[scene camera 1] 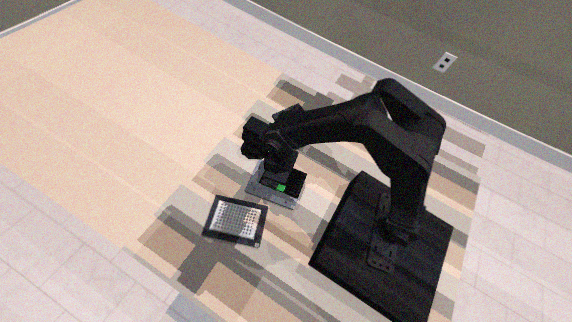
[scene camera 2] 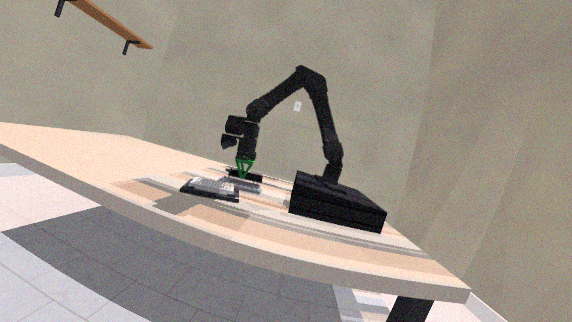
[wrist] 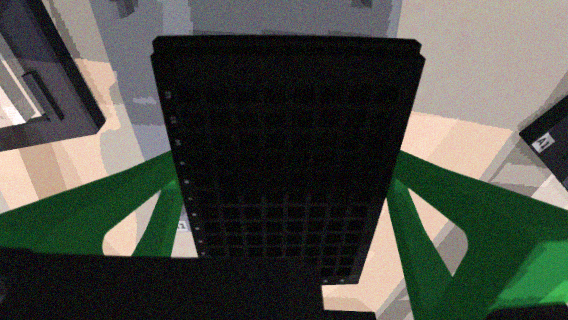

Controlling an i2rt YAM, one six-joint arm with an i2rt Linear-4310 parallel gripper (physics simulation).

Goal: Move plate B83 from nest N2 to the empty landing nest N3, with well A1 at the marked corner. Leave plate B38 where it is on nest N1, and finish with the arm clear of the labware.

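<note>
My gripper (scene camera 1: 281, 186) (scene camera 2: 244, 171) (wrist: 284, 160) has green fingers and is shut on the long sides of the black well plate B83 (scene camera 1: 296, 182) (scene camera 2: 252, 177) (wrist: 286, 119). The plate hangs level, just above the grey landing nest N3 (scene camera 1: 256, 188) (scene camera 2: 249, 187). In the wrist view a white A1 mark (wrist: 181, 225) shows under the plate's near left corner. The white plate B38 (scene camera 1: 235, 219) (scene camera 2: 209, 184) lies on its black nest N1 (scene camera 1: 207, 230) (scene camera 2: 199, 191) (wrist: 67, 99). A black nest corner with an A1 label (wrist: 544, 142) shows at the right edge.
The arm's black base block (scene camera 1: 380, 248) (scene camera 2: 336, 200) stands right of the nests. The table edge (scene camera 2: 239, 252) runs close in front of nest N1. A wooden shelf (scene camera 2: 108, 22) hangs on the wall far up left.
</note>
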